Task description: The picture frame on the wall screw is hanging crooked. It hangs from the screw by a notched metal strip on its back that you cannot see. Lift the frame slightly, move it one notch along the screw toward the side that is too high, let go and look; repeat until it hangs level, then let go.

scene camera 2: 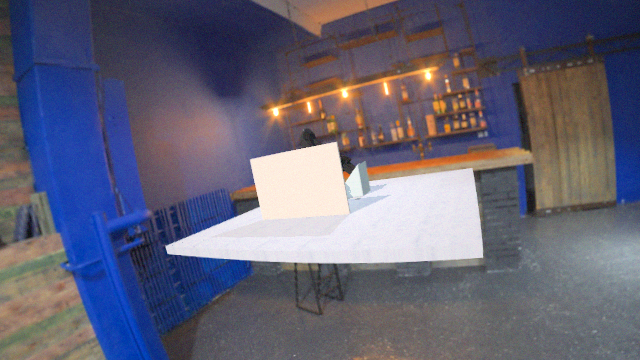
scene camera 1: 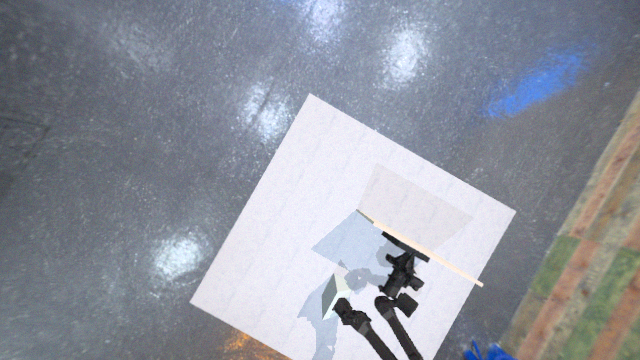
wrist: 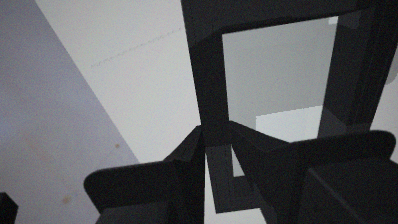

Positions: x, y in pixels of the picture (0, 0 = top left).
Labels:
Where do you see a wall panel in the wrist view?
138, 66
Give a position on a wall panel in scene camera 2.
At 309, 182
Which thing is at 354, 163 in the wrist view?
My gripper.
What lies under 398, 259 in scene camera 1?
My gripper.

